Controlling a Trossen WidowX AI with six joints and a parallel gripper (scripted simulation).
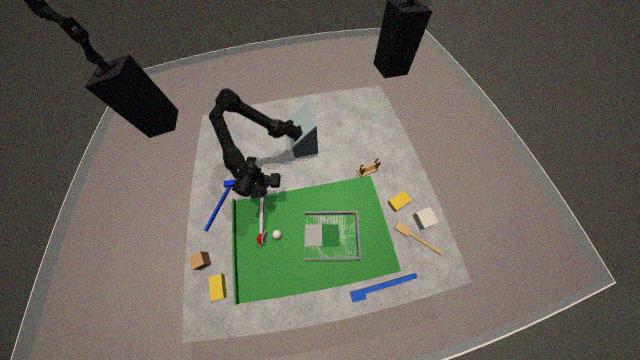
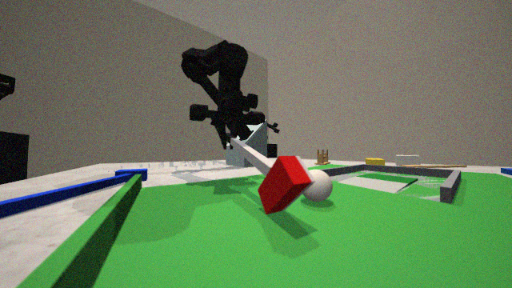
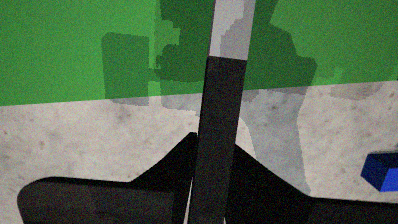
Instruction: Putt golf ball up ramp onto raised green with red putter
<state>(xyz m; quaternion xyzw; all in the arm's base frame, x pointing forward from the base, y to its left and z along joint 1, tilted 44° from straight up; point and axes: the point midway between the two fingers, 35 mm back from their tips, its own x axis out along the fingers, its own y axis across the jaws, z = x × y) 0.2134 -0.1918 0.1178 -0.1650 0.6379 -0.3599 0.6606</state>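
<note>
Right now the red putter is 11 cm ahead of my gripper tip, 3 cm to the right of it and 1 cm below it. Also, from my gripper tip: blue putter 1 cm behind, 26 cm to the right, 6 cm below; then low green wall 23 cm ahead, 20 cm to the right, 6 cm below; then white golf ball 22 cm ahead, 1 cm to the left, 5 cm below.
</note>
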